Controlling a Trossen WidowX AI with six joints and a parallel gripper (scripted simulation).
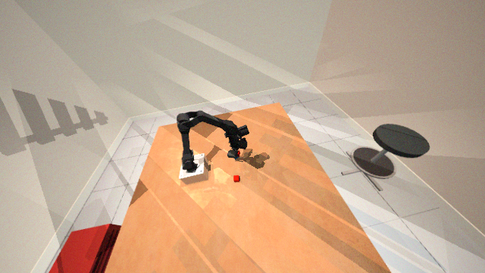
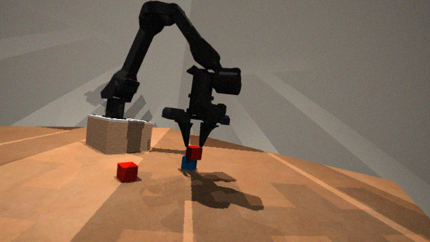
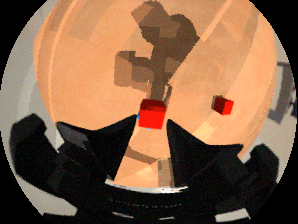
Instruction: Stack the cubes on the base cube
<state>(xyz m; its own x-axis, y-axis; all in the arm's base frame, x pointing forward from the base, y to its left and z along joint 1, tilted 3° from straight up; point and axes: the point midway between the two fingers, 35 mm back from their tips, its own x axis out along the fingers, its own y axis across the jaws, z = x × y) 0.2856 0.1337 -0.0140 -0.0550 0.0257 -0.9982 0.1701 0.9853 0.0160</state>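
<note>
Now: gripper tip 5 cm above the blue cube, 2 cm past it and 1 cm to the right of it.
</note>
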